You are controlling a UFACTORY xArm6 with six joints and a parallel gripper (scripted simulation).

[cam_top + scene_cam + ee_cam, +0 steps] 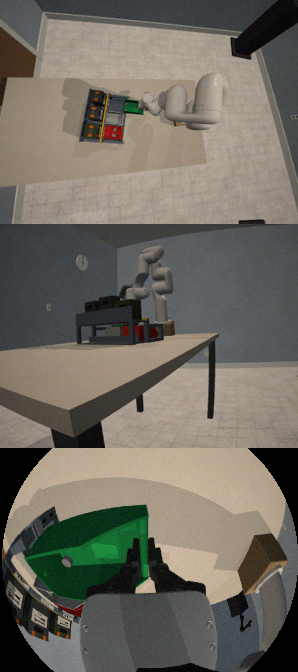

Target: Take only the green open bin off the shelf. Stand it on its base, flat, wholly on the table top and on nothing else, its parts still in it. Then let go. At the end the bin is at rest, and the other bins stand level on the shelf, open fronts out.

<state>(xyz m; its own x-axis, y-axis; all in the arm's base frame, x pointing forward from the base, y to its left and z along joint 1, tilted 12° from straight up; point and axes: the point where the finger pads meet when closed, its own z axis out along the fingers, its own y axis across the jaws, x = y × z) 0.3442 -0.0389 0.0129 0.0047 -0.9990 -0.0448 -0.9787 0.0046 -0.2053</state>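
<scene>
My hand is 8 cm short of the green open bin. The rest, counted from my hand: yellow strip: 29 cm ahead, 11 cm to the left, 6 cm above; then red bin: 24 cm ahead, 23 cm to the left, 1 cm below; then grey bin: 24 cm ahead, 11 cm to the left, 1 cm below.
</scene>
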